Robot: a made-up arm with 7 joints.
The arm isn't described. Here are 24 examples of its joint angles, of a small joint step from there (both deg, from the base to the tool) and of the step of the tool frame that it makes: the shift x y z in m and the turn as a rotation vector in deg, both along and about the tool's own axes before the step.
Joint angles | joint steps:
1: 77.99 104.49 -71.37 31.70 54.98 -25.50 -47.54 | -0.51 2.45 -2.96 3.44 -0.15 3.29 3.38
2: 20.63 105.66 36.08 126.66 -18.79 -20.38 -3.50 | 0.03 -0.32 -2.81 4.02 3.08 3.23 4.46
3: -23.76 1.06 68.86 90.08 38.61 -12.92 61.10 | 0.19 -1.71 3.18 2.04 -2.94 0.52 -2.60
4: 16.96 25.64 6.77 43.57 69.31 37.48 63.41 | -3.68 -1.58 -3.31 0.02 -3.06 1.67 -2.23
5: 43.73 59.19 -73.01 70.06 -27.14 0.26 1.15 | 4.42 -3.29 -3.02 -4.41 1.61 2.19 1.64
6: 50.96 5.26 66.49 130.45 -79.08 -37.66 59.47 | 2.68 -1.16 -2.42 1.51 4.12 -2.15 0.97
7: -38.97 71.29 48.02 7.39 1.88 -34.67 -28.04 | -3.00 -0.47 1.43 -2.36 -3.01 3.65 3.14
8: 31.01 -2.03 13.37 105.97 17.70 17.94 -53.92 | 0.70 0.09 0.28 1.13 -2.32 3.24 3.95
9: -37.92 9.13 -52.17 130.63 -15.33 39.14 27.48 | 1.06 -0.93 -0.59 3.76 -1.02 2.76 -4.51
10: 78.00 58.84 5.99 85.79 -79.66 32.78 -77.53 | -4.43 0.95 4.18 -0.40 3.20 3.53 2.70
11: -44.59 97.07 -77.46 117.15 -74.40 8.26 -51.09 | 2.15 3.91 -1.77 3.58 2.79 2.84 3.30
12: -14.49 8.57 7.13 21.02 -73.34 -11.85 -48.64 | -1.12 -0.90 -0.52 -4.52 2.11 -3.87 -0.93
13: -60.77 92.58 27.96 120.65 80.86 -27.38 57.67 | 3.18 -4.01 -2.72 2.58 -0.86 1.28 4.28
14: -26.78 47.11 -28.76 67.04 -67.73 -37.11 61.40 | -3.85 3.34 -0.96 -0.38 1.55 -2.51 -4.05
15: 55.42 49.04 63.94 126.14 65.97 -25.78 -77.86 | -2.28 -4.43 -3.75 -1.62 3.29 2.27 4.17
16: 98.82 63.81 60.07 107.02 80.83 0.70 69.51 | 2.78 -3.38 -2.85 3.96 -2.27 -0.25 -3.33
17: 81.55 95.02 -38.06 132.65 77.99 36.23 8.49 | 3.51 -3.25 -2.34 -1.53 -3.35 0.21 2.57
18: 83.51 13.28 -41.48 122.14 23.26 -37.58 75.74 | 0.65 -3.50 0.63 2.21 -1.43 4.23 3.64
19: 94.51 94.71 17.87 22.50 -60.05 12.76 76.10 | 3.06 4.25 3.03 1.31 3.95 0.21 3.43
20: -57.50 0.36 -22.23 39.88 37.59 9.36 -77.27 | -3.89 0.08 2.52 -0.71 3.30 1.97 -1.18
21: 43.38 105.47 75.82 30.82 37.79 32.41 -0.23 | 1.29 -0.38 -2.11 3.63 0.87 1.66 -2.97
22: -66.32 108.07 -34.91 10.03 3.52 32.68 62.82 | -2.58 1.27 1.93 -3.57 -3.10 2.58 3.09
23: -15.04 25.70 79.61 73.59 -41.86 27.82 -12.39 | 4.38 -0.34 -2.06 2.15 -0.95 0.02 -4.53
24: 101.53 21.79 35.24 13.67 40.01 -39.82 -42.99 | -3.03 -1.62 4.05 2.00 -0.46 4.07 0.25
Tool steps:
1: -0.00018 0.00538 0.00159 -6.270 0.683 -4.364
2: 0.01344 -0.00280 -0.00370 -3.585 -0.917 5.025
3: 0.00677 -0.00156 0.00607 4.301 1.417 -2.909
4: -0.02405 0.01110 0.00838 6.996 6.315 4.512
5: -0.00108 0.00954 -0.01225 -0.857 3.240 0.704
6: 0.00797 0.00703 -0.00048 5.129 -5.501 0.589
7: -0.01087 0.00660 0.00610 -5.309 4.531 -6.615
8: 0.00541 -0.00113 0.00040 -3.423 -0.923 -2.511
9: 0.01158 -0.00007 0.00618 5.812 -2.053 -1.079
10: -0.01031 0.00093 0.00727 -5.758 1.359 -4.304
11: -0.00198 0.01309 0.00279 -3.945 3.587 -0.901
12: -0.00040 -0.01281 0.01856 -4.241 0.315 4.264
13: -0.00157 -0.00943 -0.00194 -3.740 -2.179 0.002
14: 0.00418 -0.02025 -0.00892 -0.822 -3.452 -2.036
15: -0.00895 0.02034 0.00246 2.632 6.482 -6.982
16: -0.00698 -0.01020 -0.00610 1.703 -0.934 -0.826
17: 0.00150 0.00375 -0.00465 -1.075 -2.133 -1.968
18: 0.00220 0.00981 -0.00853 -3.803 -0.358 -1.038
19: -0.02431 0.01090 0.02352 -0.024 -7.791 5.983
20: -0.02172 0.00805 -0.00980 3.246 7.443 -3.507
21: 0.00498 -0.00523 0.00450 1.137 -0.699 -1.159
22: -0.00911 0.00950 0.00697 0.336 4.727 4.519
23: 0.01683 -0.00517 0.00889 3.976 -1.897 3.475
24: -0.00451 0.01503 -0.00332 2.488 3.668 -2.330
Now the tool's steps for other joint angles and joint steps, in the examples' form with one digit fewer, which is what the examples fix.
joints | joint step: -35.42 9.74 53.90 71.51 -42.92 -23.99 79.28 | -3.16 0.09 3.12 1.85 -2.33 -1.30 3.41
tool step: -0.0101 -0.0087 0.0152 -2.87 4.77 0.10
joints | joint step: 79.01 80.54 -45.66 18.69 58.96 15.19 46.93 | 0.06 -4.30 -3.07 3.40 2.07 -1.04 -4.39
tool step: -0.0031 -0.0242 -0.0293 -3.00 0.43 -1.92
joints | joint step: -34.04 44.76 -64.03 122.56 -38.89 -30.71 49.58 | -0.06 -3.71 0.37 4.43 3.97 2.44 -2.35
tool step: 0.0086 0.0178 -0.0023 9.78 -3.29 -1.12
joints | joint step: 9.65 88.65 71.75 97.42 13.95 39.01 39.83 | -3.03 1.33 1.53 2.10 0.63 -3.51 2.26
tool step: 0.0094 -0.0058 -0.0018 -4.37 -4.12 -5.00
